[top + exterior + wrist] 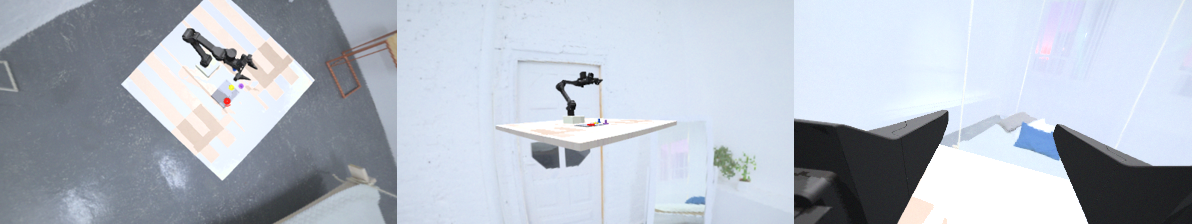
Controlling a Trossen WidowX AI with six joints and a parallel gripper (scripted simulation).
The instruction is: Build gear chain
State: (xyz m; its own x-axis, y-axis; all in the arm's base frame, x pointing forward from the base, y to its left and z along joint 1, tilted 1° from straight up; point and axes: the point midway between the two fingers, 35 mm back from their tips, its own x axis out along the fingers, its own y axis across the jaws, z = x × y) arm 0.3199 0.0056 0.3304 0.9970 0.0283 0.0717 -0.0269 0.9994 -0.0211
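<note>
My gripper tip is 100 mm past the blue gear, 120 mm to the right of it and 390 mm above it. Round my gripper tip: yellow gear (40 mm behind, 40 mm to the right, 390 mm below); then purple gear (30 mm ahead, 20 mm to the left, 390 mm below); then red gear (170 mm to the right, 390 mm below).
</note>
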